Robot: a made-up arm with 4 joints.
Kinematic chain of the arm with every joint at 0, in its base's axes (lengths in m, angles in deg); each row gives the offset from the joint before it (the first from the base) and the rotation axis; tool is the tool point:
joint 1: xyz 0 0 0.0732 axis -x
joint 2: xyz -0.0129 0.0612 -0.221 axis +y
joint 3: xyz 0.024 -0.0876 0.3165 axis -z
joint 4: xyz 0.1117 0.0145 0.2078 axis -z
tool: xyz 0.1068 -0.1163 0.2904
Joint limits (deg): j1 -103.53..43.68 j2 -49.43..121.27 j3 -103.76..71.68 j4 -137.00..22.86
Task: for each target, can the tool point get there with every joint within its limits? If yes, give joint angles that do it. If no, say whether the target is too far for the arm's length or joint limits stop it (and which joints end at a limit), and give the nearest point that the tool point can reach.
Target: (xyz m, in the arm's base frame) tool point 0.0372 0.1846 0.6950
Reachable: yes | joints 28.46 -14.75 44.97 -78.14
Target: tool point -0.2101 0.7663 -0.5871
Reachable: no: joint limits stop it (at a limit: joint 2) | nearest point 0.5306 0.6788 -0.5117 | short by 0.750 m
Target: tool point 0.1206 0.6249 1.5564
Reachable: no: too far | nearest point 0.0510 0.2266 0.6938 | short by 0.953 m
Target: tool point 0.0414 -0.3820 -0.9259
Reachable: no: joint limits stop it (at a limit: joint 2) | nearest point 0.5306 -0.3200 -0.7638 | short by 0.519 m
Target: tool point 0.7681 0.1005 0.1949
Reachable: yes | joints -8.86 51.67 -1.43 -99.66
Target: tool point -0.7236 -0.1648 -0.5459
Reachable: no: joint limits stop it (at a limit: joint 1, joint 2, joint 3) | nearest point -0.6149 -0.2543 -0.2746 | short by 0.306 m
